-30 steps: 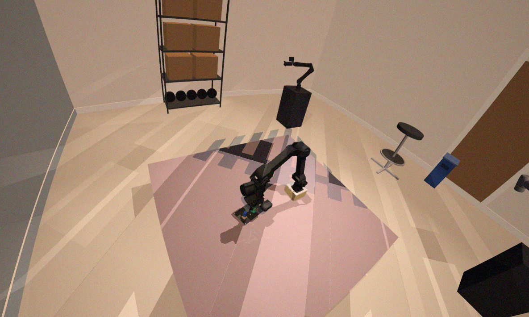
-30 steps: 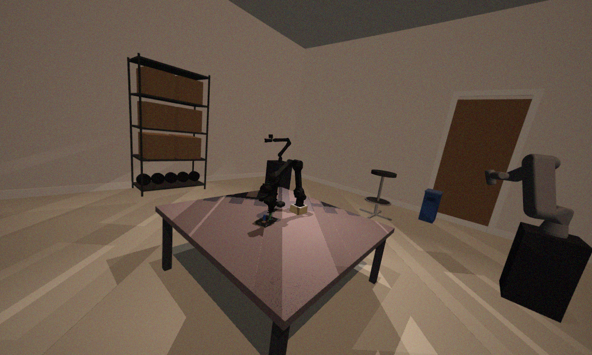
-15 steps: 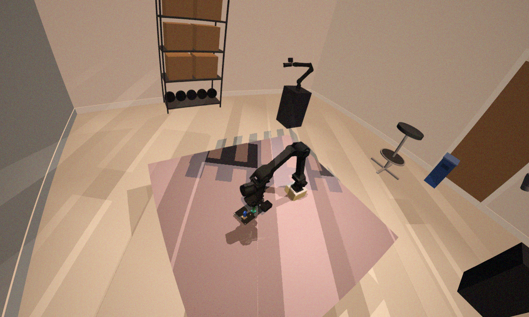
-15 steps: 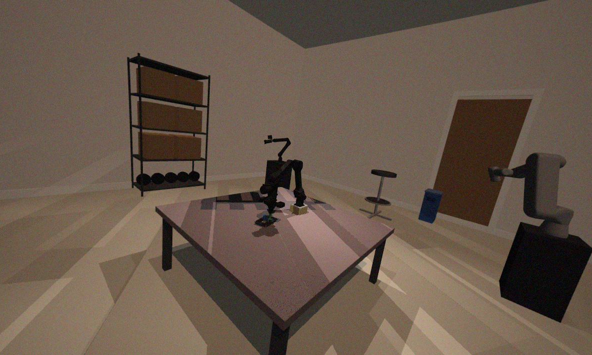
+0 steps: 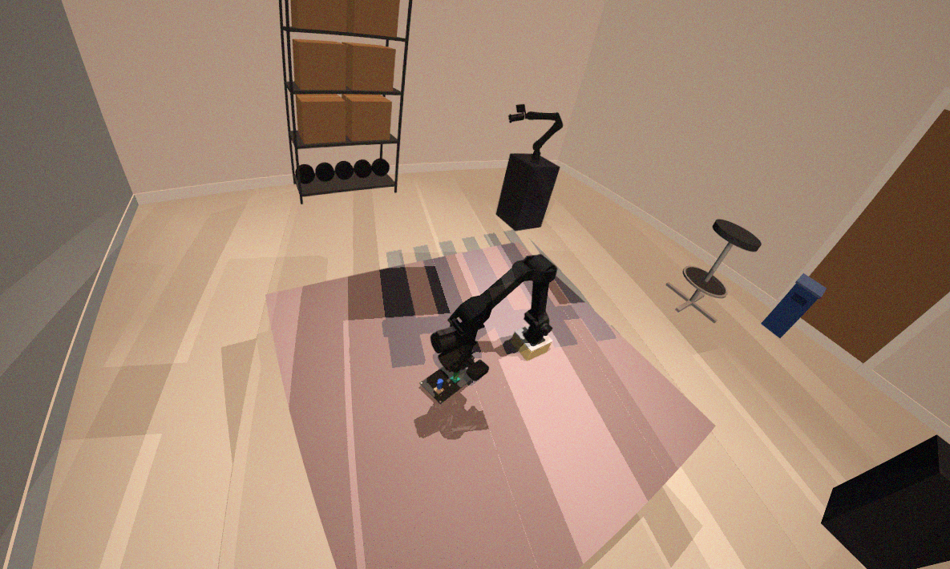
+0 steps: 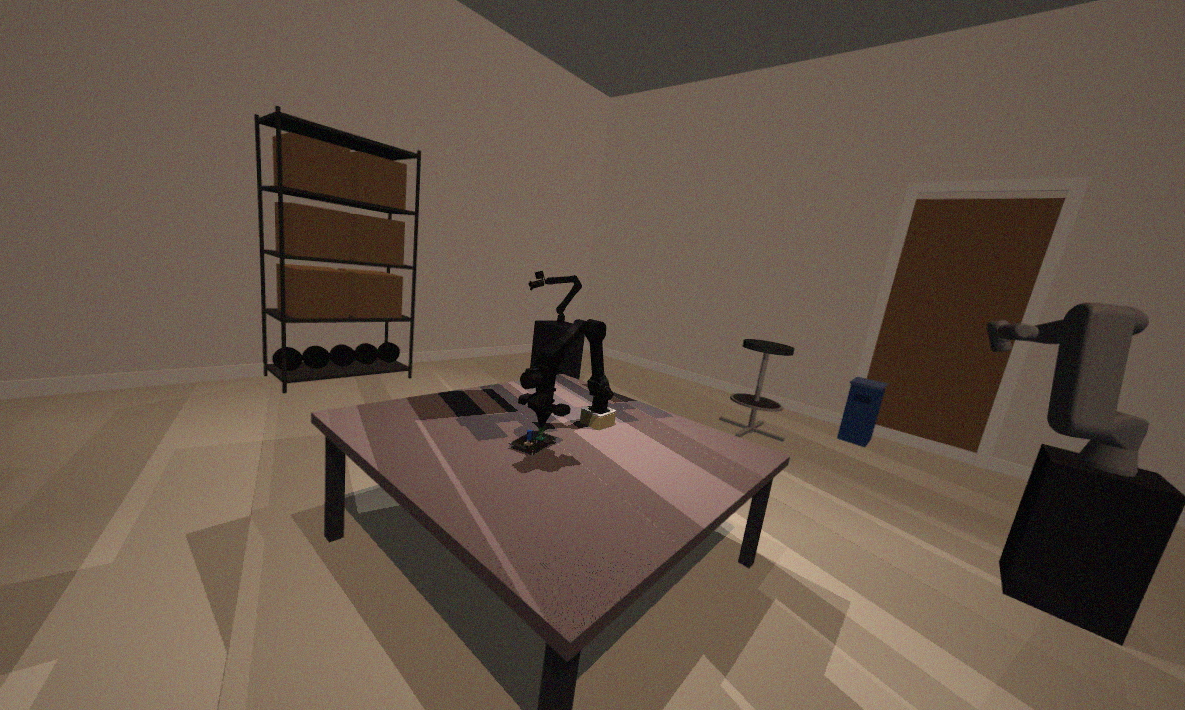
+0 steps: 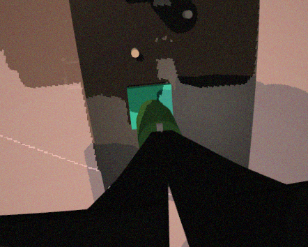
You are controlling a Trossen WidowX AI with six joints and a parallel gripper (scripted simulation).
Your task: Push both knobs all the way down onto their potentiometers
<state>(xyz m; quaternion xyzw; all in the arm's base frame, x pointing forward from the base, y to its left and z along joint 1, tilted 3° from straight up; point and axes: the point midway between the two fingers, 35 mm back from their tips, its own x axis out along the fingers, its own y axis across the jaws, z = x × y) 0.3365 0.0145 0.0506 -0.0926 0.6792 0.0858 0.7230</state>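
The green knob lies 1 cm below my gripper tip. Also, from my gripper tip: blue knob: 7 cm ahead, 2 cm to the left.
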